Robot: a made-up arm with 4 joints.
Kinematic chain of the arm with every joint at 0, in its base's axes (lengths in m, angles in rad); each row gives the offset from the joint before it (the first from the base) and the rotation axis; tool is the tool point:
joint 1: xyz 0 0 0.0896 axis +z
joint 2: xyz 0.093 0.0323 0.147 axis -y
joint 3: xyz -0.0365 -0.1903 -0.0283 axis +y
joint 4: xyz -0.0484 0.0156 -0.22 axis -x
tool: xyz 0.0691 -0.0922 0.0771
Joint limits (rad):
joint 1: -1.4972..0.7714
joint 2: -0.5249..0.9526
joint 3: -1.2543..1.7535
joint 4: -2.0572..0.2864
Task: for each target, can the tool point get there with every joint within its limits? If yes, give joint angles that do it. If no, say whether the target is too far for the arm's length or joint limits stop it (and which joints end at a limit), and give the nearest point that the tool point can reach.
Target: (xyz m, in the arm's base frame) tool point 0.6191 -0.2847 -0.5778
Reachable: no: too far | nearest point 0.2953 -0.1358 -0.0946 | short by 0.600 m
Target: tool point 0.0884 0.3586 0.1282
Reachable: no: joint limits stop it (at a limit: joint 1, joint 4) | nearest point -0.1876 0.2673 0.1455 | short by 0.291 m
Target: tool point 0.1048 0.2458 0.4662
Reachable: no: joint limits stop it (at a limit: joint 1, joint 2, joint 3, joint 4) | nearest point -0.1834 0.2098 0.4341 | short by 0.292 m
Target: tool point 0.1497 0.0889 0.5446
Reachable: no: joint limits stop it (at a limit: joint 1, joint 2, joint 3, joint 4) | nearest point 0.3706 0.1268 0.4076 | short by 0.263 m
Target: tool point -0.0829 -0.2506 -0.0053
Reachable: yes | joints -0.1220 -0.3959 0.0980 -0.9479
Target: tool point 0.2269 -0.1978 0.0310
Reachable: yes | joints 0.2869 0.7819 0.4628 -0.3136
